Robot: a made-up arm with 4 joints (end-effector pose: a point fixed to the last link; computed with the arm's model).
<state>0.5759 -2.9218 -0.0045 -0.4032</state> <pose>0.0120 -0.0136 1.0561 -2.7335 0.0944 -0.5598</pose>
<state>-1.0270 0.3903 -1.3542 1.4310</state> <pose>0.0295 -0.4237 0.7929 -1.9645 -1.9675 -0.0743</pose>
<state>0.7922 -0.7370 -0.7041 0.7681</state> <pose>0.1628 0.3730 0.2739 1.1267 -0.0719 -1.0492</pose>
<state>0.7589 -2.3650 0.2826 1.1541</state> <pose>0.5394 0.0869 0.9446 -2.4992 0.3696 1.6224</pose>
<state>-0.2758 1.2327 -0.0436 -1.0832</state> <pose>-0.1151 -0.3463 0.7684 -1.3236 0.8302 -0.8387</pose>
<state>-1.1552 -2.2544 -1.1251 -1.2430</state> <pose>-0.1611 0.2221 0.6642 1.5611 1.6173 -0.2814</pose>
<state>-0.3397 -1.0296 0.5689 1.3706</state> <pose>0.6171 0.0950 0.2659 0.9547 -1.4720 -0.0022</pose>
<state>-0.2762 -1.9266 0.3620 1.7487</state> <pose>0.6219 0.1476 0.4568 1.4600 -1.5634 -1.2472</pose>
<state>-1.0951 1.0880 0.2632 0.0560</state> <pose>0.2239 -0.3337 1.0516 -2.1601 0.2550 0.2095</pose>
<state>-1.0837 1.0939 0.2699 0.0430</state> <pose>0.2219 -0.3351 1.0507 -2.1557 0.2689 0.1998</pose>
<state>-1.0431 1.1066 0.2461 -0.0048</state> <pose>0.2002 -0.3442 1.0441 -2.1374 0.2671 0.1379</pose>
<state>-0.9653 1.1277 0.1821 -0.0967</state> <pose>0.1531 -0.3631 1.0256 -2.0931 0.2490 0.0092</pose>
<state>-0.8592 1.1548 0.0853 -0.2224</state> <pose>0.0872 -0.3879 0.9886 -2.0125 0.2273 -0.1699</pose>
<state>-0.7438 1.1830 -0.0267 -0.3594</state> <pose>0.0174 -0.4104 0.9332 -1.8982 0.2147 -0.3630</pose>
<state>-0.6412 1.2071 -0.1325 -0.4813</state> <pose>-0.0407 -0.4238 0.8712 -1.7735 0.2135 -0.5306</pose>
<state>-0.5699 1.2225 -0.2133 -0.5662</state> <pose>-0.0786 -0.4284 0.8202 -1.6721 0.2154 -0.6457</pose>
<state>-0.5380 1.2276 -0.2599 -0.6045</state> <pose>-0.0963 -0.4298 0.7920 -1.6180 0.2103 -0.7018</pose>
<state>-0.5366 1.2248 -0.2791 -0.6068</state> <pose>-0.1005 -0.4315 0.7838 -1.6061 0.1966 -0.7150</pose>
